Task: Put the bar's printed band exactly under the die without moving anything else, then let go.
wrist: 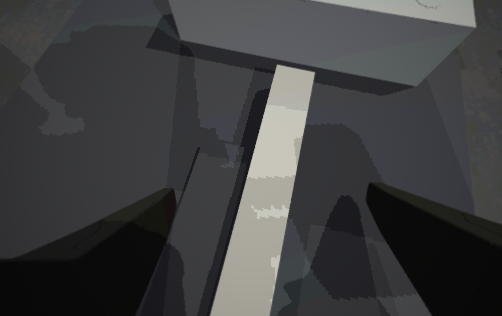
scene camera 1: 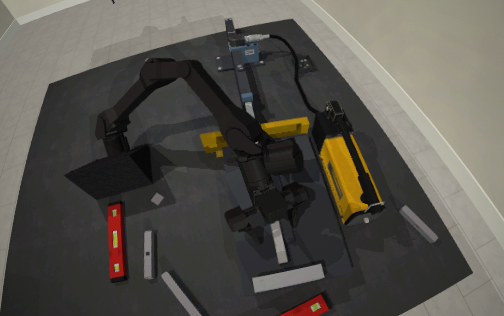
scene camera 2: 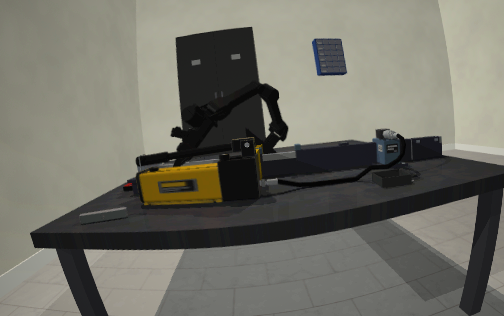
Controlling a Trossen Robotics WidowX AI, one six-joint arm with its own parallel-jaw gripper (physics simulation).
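Frame: origin at the arm's base, x ahead, y left, z up, level; millimetres.
Where they show: gripper, fingertip midpoint: (wrist: 270, 194) (scene camera 1: 276, 236) (scene camera 2: 174, 166); arm's base at its link origin: (scene camera 1: 118, 154) (scene camera 2: 267, 145).
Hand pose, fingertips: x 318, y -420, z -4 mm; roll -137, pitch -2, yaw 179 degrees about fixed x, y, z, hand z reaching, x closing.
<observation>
Things, the pixels of their centre, and the offset from my fingertips. "spot": a spot on its surface instead.
- pale bar at a spot on its surface: (wrist: 272, 155) (scene camera 1: 279, 240) spot: dx -1, dy -15, dz +11 mm
- pale block at a spot on its surface: (wrist: 325, 42) spot: dx -35, dy -82, dz +10 mm
- yellow crosspiece at a spot on its surface: (scene camera 1: 285, 128) spot: dx +176, dy +270, dz -1 mm
- yellow-black machine at the middle of its body: (scene camera 2: 193, 174) (scene camera 1: 347, 162) dx +266, dy +84, dz +7 mm
- grey bar at the middle of its body: (scene camera 1: 149, 254) dx -316, dy +105, dz -49 mm
- blue unit at a spot on its surface: (scene camera 2: 388, 150) spot: dx +288, dy +680, dz -4 mm
The pale bar (scene camera 1: 280, 242) (wrist: 272, 155) is long and narrow. In the wrist view it runs lengthwise between the fingers, apart from both. Its near part is hidden under the arm in scene camera 1. A pale strip (scene camera 1: 249, 108) also shows behind the yellow crosspiece; I cannot tell whether it is the same bar. My gripper (scene camera 1: 277, 234) (wrist: 270, 194) is open and empty, with one finger on each side of the bar. I cannot make out the printed band or tell which part is the die.
A pale block (scene camera 1: 289, 279) (wrist: 325, 42) lies crosswise off the bar's end. The yellow crosspiece (scene camera 1: 285, 128) spans behind the gripper. A yellow-black machine (scene camera 1: 345, 175) (scene camera 2: 181, 186) stands beside it. Red levels (scene camera 1: 115, 240) (scene camera 1: 306, 307), a grey bar (scene camera 1: 149, 255) and a blue unit (scene camera 1: 248, 53) (scene camera 2: 388, 150) are around.
</observation>
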